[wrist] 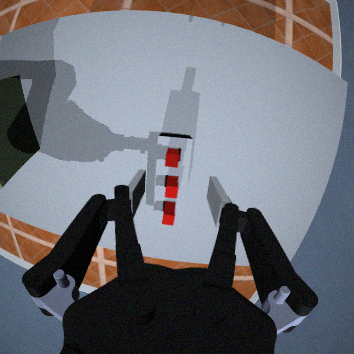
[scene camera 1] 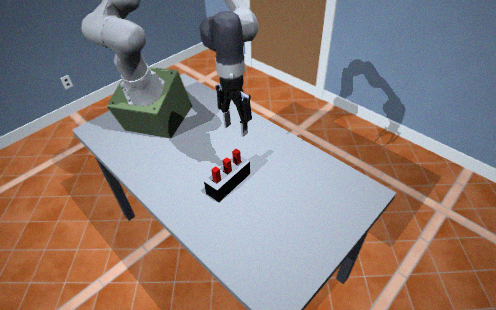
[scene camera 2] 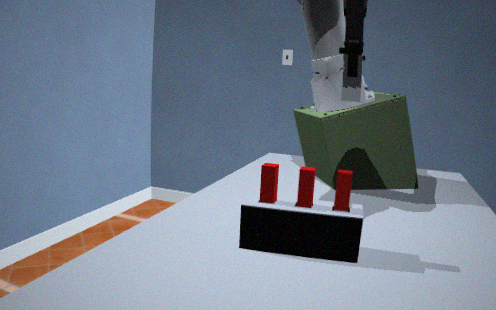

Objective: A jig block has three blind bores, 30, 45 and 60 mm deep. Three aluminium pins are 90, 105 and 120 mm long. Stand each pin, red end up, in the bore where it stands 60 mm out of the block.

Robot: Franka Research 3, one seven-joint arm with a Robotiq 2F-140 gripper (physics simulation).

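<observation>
The jig block [scene camera 1: 235, 182] [scene camera 2: 300, 231] [wrist: 176, 135] stands on the table, with a pale top and black sides. Three pins stand upright in it, red ends up: one at the left in scene camera 2 [scene camera 1: 216, 175] [scene camera 2: 269, 184] [wrist: 172, 158], a middle one [scene camera 1: 227, 166] [scene camera 2: 306, 188] [wrist: 171, 187], and one at the right [scene camera 1: 236, 157] [scene camera 2: 343, 191] [wrist: 169, 214]. They stand out by about the same height. Their lower parts are hidden in the bores. My gripper [scene camera 1: 235, 129] [scene camera 2: 352, 87] [wrist: 176, 183] is open and empty, well above the block and apart from the pins.
The block stands near the middle of the grey table [scene camera 1: 300, 210] [scene camera 2: 150, 270] [wrist: 260, 110]. The arm's green base box [scene camera 1: 145, 117] [scene camera 2: 370, 140] [wrist: 10, 145] stands at the table's far end in scene camera 2. Shadows of arm and block lie across the table.
</observation>
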